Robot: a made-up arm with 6 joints. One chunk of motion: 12 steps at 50 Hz.
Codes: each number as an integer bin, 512 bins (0 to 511) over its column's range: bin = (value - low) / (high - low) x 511, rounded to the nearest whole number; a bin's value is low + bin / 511 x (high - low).
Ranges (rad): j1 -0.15..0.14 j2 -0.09..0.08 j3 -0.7..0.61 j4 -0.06..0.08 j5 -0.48..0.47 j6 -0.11..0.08
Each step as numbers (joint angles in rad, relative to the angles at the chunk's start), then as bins.
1 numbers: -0.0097 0.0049 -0.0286 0.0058 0.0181 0.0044
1 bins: 247 285 262 240 268 308
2 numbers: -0.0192 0.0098 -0.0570 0.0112 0.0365 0.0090
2 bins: 230 300 251 260 278 320
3 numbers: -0.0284 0.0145 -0.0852 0.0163 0.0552 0.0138
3 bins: 214 314 240 278 288 333
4 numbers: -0.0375 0.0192 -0.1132 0.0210 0.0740 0.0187
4 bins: 198 328 229 296 298 346
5 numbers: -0.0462 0.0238 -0.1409 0.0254 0.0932 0.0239
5 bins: 183 342 218 312 308 360
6 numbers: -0.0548 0.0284 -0.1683 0.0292 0.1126 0.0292
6 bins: 168 356 207 326 319 374
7 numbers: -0.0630 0.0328 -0.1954 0.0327 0.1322 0.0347
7 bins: 153 369 197 338 329 389
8 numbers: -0.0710 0.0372 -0.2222 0.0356 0.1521 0.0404
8 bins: 139 382 186 349 340 404
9 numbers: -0.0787 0.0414 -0.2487 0.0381 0.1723 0.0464
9 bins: 126 395 176 358 351 421
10 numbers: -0.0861 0.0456 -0.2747 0.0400 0.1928 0.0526
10 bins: 113 408 166 365 362 437
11 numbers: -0.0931 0.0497 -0.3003 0.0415 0.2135 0.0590
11 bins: 100 420 156 370 373 455
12 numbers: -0.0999 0.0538 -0.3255 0.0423 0.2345 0.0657
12 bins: 88 432 146 373 384 473
